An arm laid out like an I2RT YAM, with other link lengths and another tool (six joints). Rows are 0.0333 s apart.
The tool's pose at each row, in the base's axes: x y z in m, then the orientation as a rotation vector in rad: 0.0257 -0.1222 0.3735 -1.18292 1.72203 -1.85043; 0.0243 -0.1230 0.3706 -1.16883 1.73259 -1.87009; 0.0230 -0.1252 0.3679 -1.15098 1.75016 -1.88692; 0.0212 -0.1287 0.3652 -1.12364 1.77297 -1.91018; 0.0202 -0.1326 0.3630 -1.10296 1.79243 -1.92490; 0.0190 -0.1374 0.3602 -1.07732 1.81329 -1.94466; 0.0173 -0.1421 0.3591 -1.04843 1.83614 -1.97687; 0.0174 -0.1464 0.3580 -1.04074 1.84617 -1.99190; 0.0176 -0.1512 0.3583 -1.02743 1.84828 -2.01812; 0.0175 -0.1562 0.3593 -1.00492 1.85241 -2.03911; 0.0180 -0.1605 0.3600 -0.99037 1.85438 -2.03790; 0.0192 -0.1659 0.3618 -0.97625 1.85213 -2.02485; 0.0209 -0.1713 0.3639 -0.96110 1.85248 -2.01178; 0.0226 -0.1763 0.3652 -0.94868 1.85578 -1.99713
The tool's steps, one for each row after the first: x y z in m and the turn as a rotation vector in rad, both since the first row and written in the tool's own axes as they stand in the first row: 0.0004 0.0033 -0.0003 0.00020 0.02093 -0.00125; 0.0019 0.0066 0.0004 -0.00401 0.04410 0.00080; 0.0047 0.0104 0.0015 -0.00827 0.07615 0.00512; 0.0074 0.0135 0.0035 -0.01365 0.09958 0.00938; 0.0107 0.0174 0.0059 -0.01797 0.12819 0.01379; 0.0148 0.0199 0.0078 -0.02104 0.16657 0.01304; 0.0175 0.0217 0.0107 -0.02363 0.18266 0.00889; 0.0210 0.0224 0.0140 -0.01772 0.20385 0.00297; 0.0251 0.0225 0.0170 -0.01181 0.22511 0.00524; 0.0282 0.0225 0.0201 -0.00969 0.22919 0.01475; 0.0321 0.0216 0.0244 -0.00652 0.22383 0.03091; 0.0357 0.0202 0.0290 -0.00494 0.21994 0.04745; 0.0388 0.0195 0.0334 -0.00639 0.21564 0.06285
